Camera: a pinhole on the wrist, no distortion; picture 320 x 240 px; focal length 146.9 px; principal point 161.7 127.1 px. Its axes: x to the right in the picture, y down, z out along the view. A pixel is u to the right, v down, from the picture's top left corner.
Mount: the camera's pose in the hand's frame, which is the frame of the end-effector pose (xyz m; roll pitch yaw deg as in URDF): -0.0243 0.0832 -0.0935 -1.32 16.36 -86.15
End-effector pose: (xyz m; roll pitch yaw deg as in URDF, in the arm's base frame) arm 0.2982 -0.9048 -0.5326 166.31 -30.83 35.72
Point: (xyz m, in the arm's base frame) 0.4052 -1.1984 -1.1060
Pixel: 82 32
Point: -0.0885 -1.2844 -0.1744
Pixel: behind the camera
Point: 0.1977 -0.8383 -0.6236
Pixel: 298 61
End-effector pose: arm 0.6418 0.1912 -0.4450 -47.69 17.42 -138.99
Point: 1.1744 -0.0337 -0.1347
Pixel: 84 44
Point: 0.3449 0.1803 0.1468
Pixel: 305 130
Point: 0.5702 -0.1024 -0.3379
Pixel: 166 213
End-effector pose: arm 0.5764 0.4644 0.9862 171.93 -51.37 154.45
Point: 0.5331 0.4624 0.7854
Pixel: 186 59
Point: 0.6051 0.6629 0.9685
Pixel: 19 179
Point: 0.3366 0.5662 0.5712
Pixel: 159 85
